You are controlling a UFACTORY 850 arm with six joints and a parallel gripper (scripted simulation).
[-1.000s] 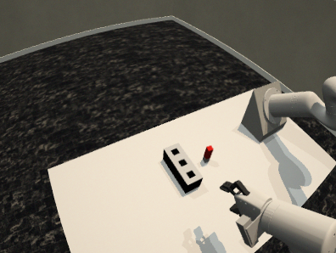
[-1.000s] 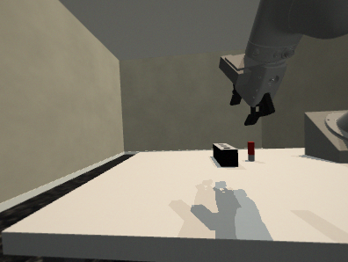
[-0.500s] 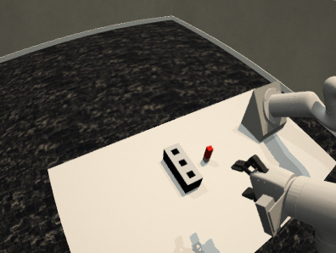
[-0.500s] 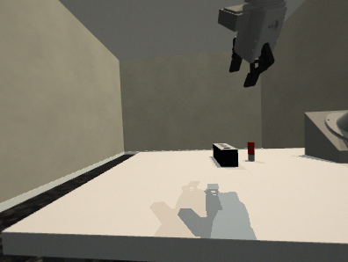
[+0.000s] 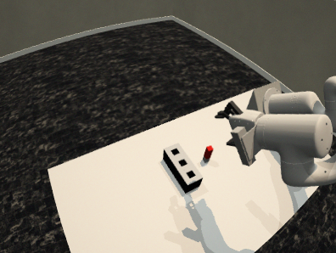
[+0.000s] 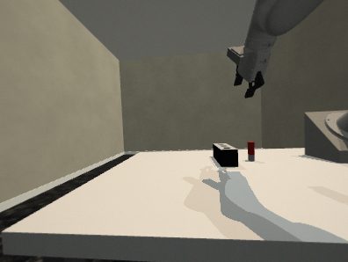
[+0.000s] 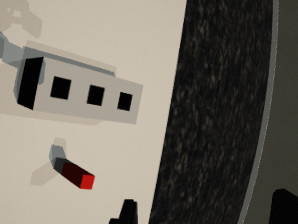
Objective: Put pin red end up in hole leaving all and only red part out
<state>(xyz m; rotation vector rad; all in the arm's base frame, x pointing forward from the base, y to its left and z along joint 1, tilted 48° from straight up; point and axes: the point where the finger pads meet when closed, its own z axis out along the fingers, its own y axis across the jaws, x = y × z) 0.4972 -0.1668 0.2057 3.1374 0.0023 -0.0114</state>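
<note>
Now: hand 8 cm past the pin, 8 cm to the left of it and 26 cm above it. Also, from my hand: black block (5 cm ahead, 10 cm to the right, 29 cm below).
</note>
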